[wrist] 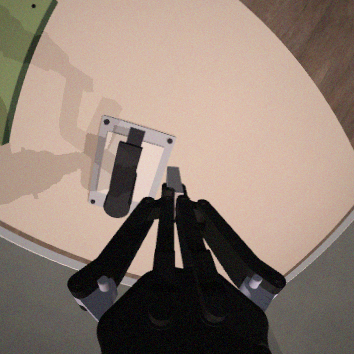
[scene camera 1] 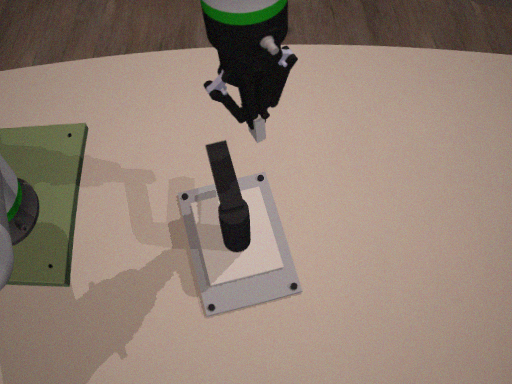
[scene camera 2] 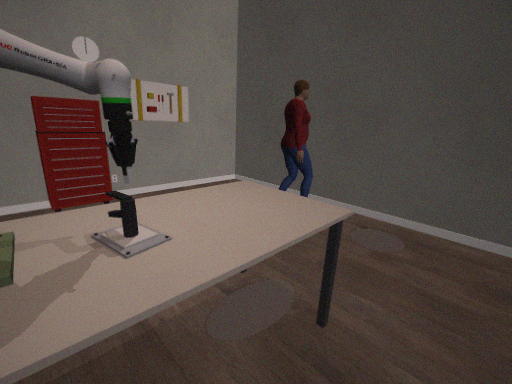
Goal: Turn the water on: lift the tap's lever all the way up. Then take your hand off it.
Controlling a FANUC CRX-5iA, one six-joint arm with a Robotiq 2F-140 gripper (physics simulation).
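Seen in the pictures: gripper, between the fingertips: (wrist: pixel 171 175) (scene camera 1: pixel 257 134) (scene camera 2: pixel 128 183); arm's base, origin of its link: (scene camera 1: pixel 7 213).
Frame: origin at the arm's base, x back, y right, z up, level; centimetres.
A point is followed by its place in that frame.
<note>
The tap (scene camera 1: pixel 235 227) {x -44.5, y 15.9, z 10.1 cm} (scene camera 2: pixel 129 217) {x -43.8, y 15.9, z 5.8 cm} (wrist: pixel 121 182) {x -44.5, y 8.0, z 12.4 cm} is a black upright column on a grey and white base plate (scene camera 1: pixel 250 299) {x -44.8, y 24.7, z -2.4 cm} (scene camera 2: pixel 150 245) {x -45.3, y 25.2, z -2.4 cm} (wrist: pixel 161 172) {x -52.6, y 10.7, z -2.4 cm}. Its flat black lever (scene camera 1: pixel 224 170) {x -44.6, y 7.3, z 12.4 cm} (scene camera 2: pixel 120 195) {x -44.3, y 9.8, z 12.4 cm} sits on top of the column, above the short spout (scene camera 2: pixel 115 213) {x -43.0, y 7.0, z 5.2 cm}. In scene camera 2 the lever is close to level, its free end slightly higher than its joint. My gripper (scene camera 1: pixel 257 130) {x -50.6, y 3.4, z 14.7 cm} (scene camera 2: pixel 126 178) {x -50.6, y 3.4, z 14.7 cm} (wrist: pixel 171 175) {x -50.6, y 3.4, z 14.7 cm} is shut and empty, its pale fingertips together and pointing down. It hangs above table height, apart from the lever, to the right of its free end in scene camera 1.
The tap stands on a beige table (scene camera 1: pixel 400 200) {x -77.1, y 12.5, z -3.2 cm} (scene camera 2: pixel 210 215) {x -79.6, y 18.3, z -3.2 cm} (wrist: pixel 240 125) {x -66.4, y -7.4, z -3.2 cm}. A green mounting plate (scene camera 1: pixel 55 200) {x -11.0, y -0.8, z -0.6 cm} (scene camera 2: pixel 6 257) {x -13.0, y 4.2, z -0.7 cm} (wrist: pixel 20 55) {x -14.7, y -5.1, z -0.8 cm} lies at the left, under the robot's base. In scene camera 2 a red cabinet (scene camera 2: pixel 75 160) and a person (scene camera 2: pixel 297 125) are behind the table.
</note>
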